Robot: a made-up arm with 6 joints. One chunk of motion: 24 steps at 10 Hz.
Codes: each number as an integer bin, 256 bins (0 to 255) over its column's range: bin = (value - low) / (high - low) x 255, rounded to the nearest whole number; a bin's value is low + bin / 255 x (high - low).
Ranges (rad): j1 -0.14..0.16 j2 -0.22..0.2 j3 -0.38..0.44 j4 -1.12..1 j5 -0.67..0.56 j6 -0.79..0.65
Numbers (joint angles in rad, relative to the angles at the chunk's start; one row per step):
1: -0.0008 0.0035 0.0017 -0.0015 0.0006 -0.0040
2: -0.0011 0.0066 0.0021 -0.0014 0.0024 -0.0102
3: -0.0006 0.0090 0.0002 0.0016 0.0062 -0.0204
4: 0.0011 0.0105 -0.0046 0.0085 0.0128 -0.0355
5: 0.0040 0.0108 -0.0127 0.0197 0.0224 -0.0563
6: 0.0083 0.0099 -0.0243 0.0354 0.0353 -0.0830
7: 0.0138 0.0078 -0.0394 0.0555 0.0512 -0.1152
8: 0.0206 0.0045 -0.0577 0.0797 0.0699 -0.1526
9: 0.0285 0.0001 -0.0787 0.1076 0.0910 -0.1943
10: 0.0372 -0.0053 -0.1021 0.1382 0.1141 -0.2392
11: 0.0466 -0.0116 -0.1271 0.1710 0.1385 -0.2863
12: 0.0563 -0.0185 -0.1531 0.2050 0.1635 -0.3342
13: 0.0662 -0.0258 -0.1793 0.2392 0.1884 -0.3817
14: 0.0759 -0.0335 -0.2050 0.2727 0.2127 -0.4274
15: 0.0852 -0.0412 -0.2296 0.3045 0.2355 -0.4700
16: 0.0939 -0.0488 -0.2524 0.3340 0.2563 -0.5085
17: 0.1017 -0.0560 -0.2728 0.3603 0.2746 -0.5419
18: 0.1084 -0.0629 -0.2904 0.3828 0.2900 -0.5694
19: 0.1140 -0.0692 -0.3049 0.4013 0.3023 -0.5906
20: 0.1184 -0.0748 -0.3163 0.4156 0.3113 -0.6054
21: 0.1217 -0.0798 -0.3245 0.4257 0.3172 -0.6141
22: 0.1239 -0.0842 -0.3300 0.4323 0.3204 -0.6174
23: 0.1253 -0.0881 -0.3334 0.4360 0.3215 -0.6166
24: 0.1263 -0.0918 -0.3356 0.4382 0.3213 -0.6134
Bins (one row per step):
1: 118 136 119 135 139 139
2: 118 138 119 135 139 138
3: 118 139 118 135 140 136
4: 120 140 117 136 142 134
5: 122 140 114 137 144 130
6: 126 140 111 139 146 125
7: 131 138 106 141 150 119
8: 137 136 100 144 153 113
9: 143 134 94 148 158 105
10: 151 130 86 151 163 98
11: 159 127 79 155 168 89
12: 167 122 71 159 173 81
13: 175 118 62 163 178 72
14: 184 113 54 168 183 64
15: 191 109 47 171 188 57
16: 199 104 40 175 192 50
17: 205 100 33 178 196 44
18: 211 95 28 181 199 39
19: 216 92 23 183 202 35
20: 220 88 20 185 203 33
21: 222 85 17 186 205 31
22: 224 82 16 187 205 31
23: 226 80 14 187 206 31
24: 226 78 14 187 206 31

